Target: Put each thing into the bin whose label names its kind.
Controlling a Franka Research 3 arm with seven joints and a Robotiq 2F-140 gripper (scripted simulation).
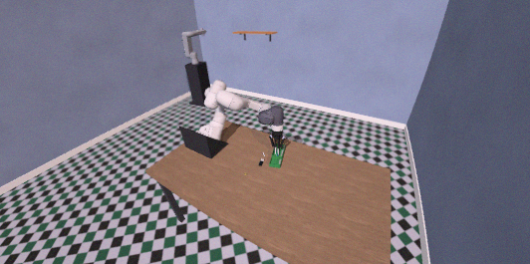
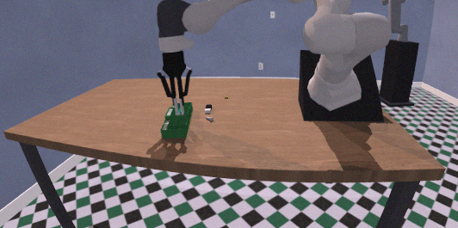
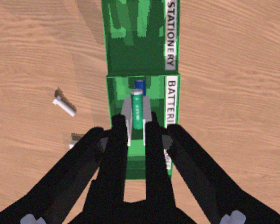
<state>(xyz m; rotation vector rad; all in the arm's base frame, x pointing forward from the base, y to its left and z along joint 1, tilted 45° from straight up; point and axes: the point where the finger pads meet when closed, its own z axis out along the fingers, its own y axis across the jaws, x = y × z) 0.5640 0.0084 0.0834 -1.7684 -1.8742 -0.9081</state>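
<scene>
The green cylinder is 3 cm below my hand. Round my hand: grey piece: 11 cm behind, 2 cm to the right, 6 cm below; joined green bins: 1 cm ahead, 4 cm below; blue cylinder: 5 cm below.
</scene>
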